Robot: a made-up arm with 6 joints.
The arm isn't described. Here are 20 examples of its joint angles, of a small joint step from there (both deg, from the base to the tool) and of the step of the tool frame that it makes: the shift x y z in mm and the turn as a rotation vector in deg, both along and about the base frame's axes.
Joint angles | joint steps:
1: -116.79 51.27 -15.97 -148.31 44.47 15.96 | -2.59 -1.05 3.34 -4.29 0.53 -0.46
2: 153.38 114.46 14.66 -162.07 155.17 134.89 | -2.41 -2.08 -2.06 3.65 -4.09 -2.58
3: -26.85 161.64 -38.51 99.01 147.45 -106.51 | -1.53 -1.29 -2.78 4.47 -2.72 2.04
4: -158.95 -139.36 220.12 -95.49 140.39 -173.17 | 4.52 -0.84 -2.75 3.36 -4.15 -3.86
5: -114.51 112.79 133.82 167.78 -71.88 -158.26 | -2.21 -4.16 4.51 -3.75 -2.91 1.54
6: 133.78 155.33 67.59 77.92 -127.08 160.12 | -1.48 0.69 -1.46 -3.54 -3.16 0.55
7: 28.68 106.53 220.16 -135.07 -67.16 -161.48 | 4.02 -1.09 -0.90 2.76 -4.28 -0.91
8: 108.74 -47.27 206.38 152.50 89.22 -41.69 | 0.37 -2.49 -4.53 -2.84 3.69 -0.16
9: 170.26 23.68 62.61 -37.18 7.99 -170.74 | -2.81 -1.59 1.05 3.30 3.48 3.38
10: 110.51 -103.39 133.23 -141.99 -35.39 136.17 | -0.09 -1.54 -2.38 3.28 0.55 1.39
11: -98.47 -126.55 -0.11 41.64 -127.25 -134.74 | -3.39 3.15 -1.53 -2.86 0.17 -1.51
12: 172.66 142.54 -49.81 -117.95 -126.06 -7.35 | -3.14 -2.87 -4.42 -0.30 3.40 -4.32
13: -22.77 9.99 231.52 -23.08 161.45 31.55 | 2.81 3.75 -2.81 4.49 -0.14 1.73
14: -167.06 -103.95 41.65 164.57 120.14 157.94 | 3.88 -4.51 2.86 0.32 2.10 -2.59
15: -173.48 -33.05 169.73 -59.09 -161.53 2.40 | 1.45 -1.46 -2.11 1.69 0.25 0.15
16: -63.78 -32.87 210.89 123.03 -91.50 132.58 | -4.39 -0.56 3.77 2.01 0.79 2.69
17: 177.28 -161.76 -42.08 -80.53 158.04 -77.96 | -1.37 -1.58 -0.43 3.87 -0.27 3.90
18: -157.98 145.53 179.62 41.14 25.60 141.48 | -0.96 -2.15 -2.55 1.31 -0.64 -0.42
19: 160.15 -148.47 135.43 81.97 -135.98 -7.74 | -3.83 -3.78 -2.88 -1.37 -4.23 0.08
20: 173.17 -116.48 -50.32 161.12 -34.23 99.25 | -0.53 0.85 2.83 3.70 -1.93 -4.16
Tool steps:
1: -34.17 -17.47 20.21 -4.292 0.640 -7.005
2: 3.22 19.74 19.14 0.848 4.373 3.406
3: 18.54 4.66 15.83 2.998 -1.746 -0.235
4: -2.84 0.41 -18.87 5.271 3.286 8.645
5: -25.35 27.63 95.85 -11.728 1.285 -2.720
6: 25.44 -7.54 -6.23 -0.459 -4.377 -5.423
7: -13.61 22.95 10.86 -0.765 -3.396 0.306
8: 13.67 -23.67 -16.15 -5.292 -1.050 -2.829
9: 35.56 23.60 24.69 4.385 4.375 -8.992
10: 3.16 -3.00 -8.22 -1.283 1.286 4.118
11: 38.17 -13.09 48.80 3.788 -0.251 -1.322
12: -28.06 2.34 27.19 -3.329 -5.852 -2.338
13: 11.30 -18.71 25.97 4.327 5.703 4.939
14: 1.35 62.14 -87.06 -3.386 4.027 4.391
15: 8.31 21.25 -4.49 -1.288 -0.645 2.214
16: 41.45 -11.78 -9.67 -1.506 -0.695 -2.255
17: -5.26 -0.96 -7.72 -0.171 -0.332 -1.578
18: -18.92 2.29 11.10 0.932 -0.704 -1.722
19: -34.92 9.79 -15.12 3.504 -1.177 -6.247
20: 10.32 -6.30 9.82 2.254 4.281 -0.135
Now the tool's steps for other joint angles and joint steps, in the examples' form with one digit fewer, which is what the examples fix.
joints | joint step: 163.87 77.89 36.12 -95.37 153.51 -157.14 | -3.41 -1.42 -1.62 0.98 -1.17 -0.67
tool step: 18.3 44.3 12.3 0.46 0.07 -1.51
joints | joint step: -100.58 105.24 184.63 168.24 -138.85 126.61 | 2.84 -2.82 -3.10 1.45 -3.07 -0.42
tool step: 28.4 -11.0 25.6 -2.75 0.45 1.04
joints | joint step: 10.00 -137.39 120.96 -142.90 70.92 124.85 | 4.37 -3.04 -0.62 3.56 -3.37 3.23
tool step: 36.8 -33.5 -23.7 5.80 -1.97 8.18
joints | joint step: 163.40 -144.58 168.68 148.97 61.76 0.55 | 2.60 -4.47 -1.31 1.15 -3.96 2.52
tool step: -44.2 10.5 -7.1 3.76 6.93 4.22
